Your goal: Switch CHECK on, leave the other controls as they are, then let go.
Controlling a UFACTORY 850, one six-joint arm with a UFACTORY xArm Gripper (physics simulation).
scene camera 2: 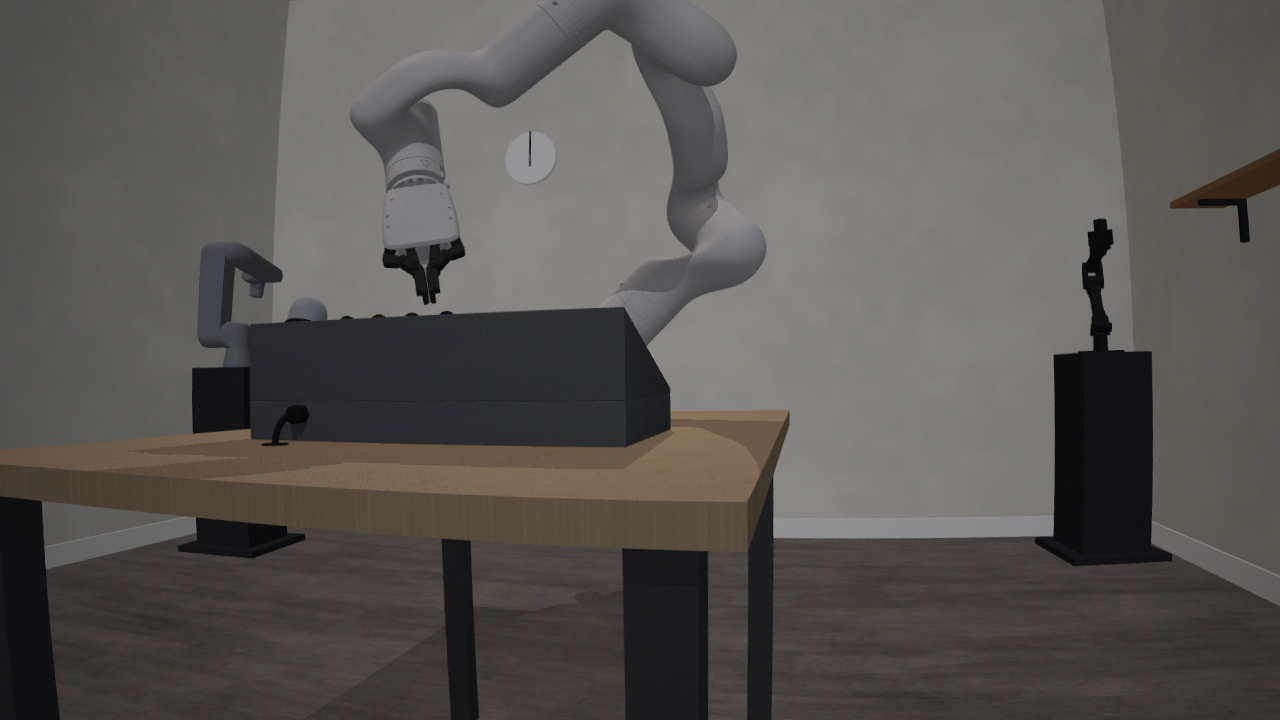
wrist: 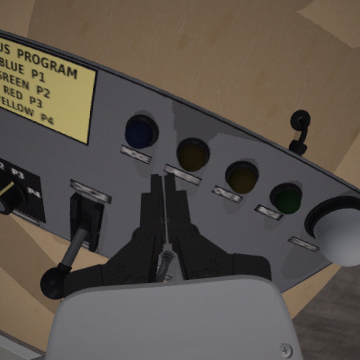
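The dark grey console (scene camera 2: 438, 367) (wrist: 120, 175) stands on the table. My gripper (scene camera 2: 429, 300) (wrist: 163, 186) is shut and empty, pointing down just above the console's top edge in the scene view. In the wrist view its tips lie over the panel, below the row of round lamps and right of the black-ball lever (wrist: 75, 247). A small grey metal piece (wrist: 166, 261), perhaps a toggle, shows between the finger linkages. I cannot read a CHECK label or tell that switch's position; the gripper hides part of the lower panel.
A blue lamp (wrist: 140, 132), two amber lamps (wrist: 193, 155) (wrist: 242, 178), a green lamp (wrist: 287, 199) and a large pale dome (wrist: 341, 237) line the panel. A rotary knob (wrist: 9, 196) and yellow program plate (wrist: 50, 87) are at left. The wooden table (scene camera 2: 716, 474) bears the console.
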